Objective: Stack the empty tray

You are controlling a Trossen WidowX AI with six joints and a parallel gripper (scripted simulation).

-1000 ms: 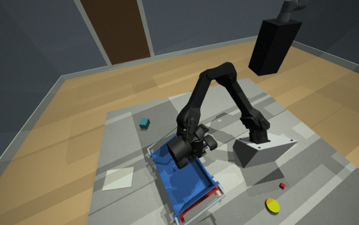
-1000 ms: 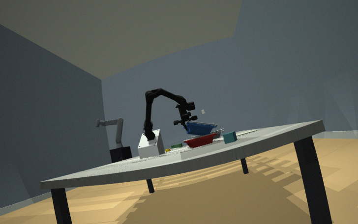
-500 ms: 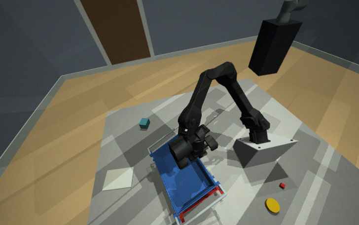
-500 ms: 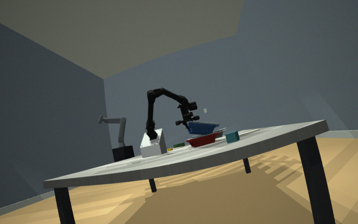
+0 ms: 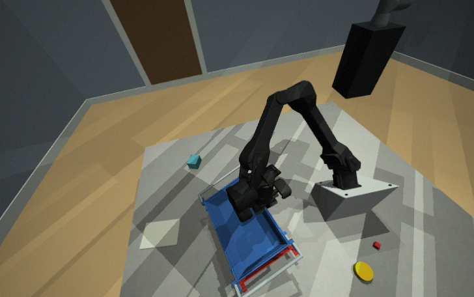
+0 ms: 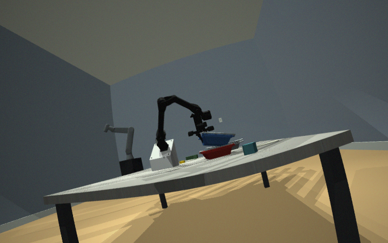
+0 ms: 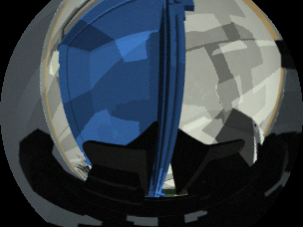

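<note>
Now: the blue tray 8 cm ahead of my gripper tip, 3 cm to the left of it and 1 cm above it. The rest, counted from my gripper tip: yellow disc 28 cm behind, 22 cm to the left, 11 cm below; then green block 55 cm to the left, 29 cm behind, 10 cm below; then teal cube 36 cm to the right, 28 cm ahead, 10 cm below.
</note>
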